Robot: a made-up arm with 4 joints.
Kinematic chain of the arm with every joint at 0, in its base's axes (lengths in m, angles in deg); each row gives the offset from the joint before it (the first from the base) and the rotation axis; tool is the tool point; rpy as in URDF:
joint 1: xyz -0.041 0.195 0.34 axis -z
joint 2: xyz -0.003 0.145 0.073 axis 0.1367 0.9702 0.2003
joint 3: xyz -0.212 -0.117 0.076 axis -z
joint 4: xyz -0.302 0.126 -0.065 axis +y
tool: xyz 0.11 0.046 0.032 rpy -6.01 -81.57 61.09
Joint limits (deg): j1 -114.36..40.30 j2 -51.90..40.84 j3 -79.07..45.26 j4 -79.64..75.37
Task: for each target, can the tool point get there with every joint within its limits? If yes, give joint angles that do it. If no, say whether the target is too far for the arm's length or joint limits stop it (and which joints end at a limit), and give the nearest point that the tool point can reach.
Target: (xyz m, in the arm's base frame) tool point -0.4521 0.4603 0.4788
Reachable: yes | joints 19.95 -1.64 -22.63 -20.08
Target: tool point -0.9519 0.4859 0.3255
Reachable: no: too far | nearest point -0.6074 0.3759 0.3482 | short by 0.362 m
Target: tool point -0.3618 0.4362 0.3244
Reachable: yes | joints -7.64 -12.38 28.24 33.65
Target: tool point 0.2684 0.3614 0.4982
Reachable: no: joint limits stop it (at a limit: joint 1, joint 2, joint 3) | nearest point 0.0012 0.4836 0.6203 | short by 0.318 m
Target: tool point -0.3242 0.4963 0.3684
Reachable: yes | joints 3.24 2.42 33.24 52.93
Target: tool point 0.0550 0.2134 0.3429
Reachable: no: joint limits stop it (at a limit: joint 1, joint 2, joint 3) | nearest point 0.0796 0.4893 0.2210 | short by 0.303 m
